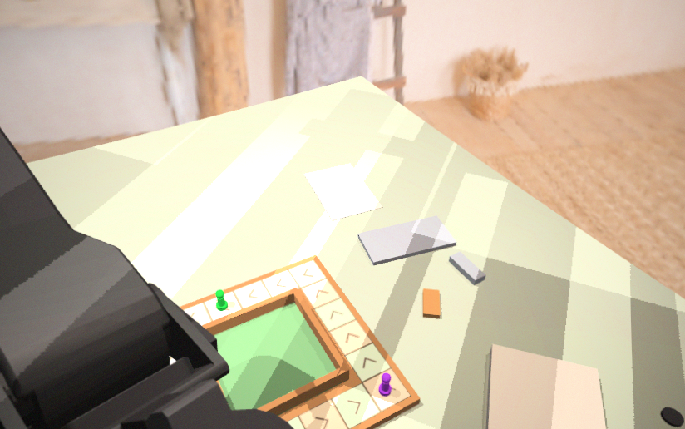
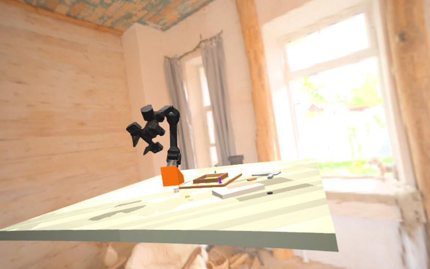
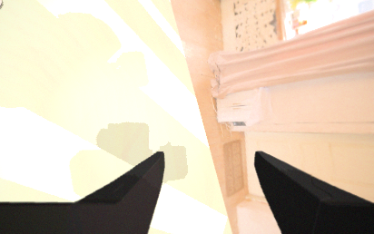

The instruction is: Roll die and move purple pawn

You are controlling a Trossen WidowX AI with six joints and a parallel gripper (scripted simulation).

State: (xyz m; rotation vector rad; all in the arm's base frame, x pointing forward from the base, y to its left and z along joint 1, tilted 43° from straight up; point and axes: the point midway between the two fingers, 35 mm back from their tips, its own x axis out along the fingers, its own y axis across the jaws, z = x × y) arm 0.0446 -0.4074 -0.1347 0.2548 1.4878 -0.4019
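Now: the white die 60 mm ahead of my gripper tip, 190 mm to the left of it and 230 mm below it. The rest, counted from my gripper tip: beige box (400 mm ahead, 80 mm to the left, 230 mm below); then purple pawn (290 mm ahead, 240 mm to the left, 210 mm below); then yellow piece (170 mm ahead, 70 mm to the left, 240 mm below).
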